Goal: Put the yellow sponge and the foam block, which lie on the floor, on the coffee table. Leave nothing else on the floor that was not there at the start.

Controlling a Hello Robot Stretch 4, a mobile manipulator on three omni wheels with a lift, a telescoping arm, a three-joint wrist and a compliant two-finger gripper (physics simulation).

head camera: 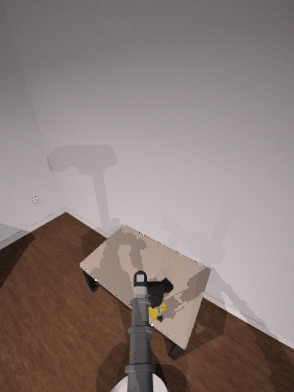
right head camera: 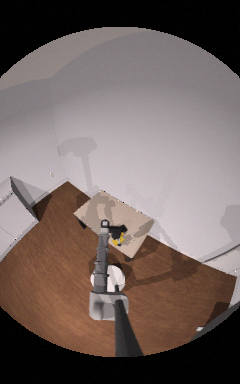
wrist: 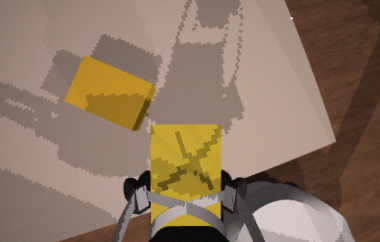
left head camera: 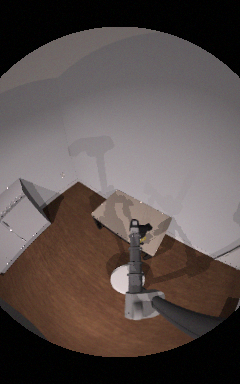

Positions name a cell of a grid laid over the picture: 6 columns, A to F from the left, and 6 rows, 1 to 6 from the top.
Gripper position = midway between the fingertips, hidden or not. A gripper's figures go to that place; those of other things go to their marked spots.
My gripper (wrist: C5): 0.26 m from the lens. An orange-yellow foam block (wrist: B3): 0.28 m from the lens.
